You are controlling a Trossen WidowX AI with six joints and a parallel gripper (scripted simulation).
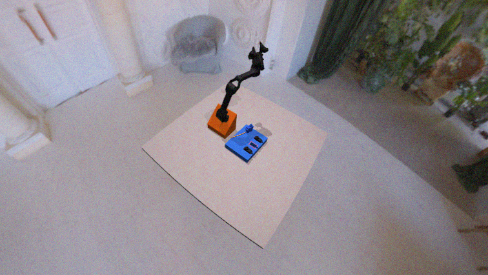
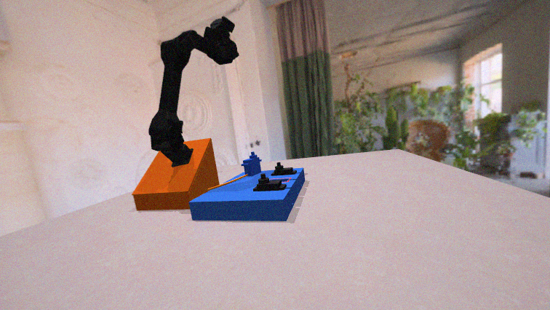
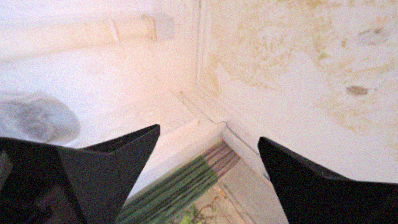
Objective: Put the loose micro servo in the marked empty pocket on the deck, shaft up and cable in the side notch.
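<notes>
My gripper tip is now 190 mm short of the blue deck, 420 mm to the left of it and 680 mm above it.
</notes>
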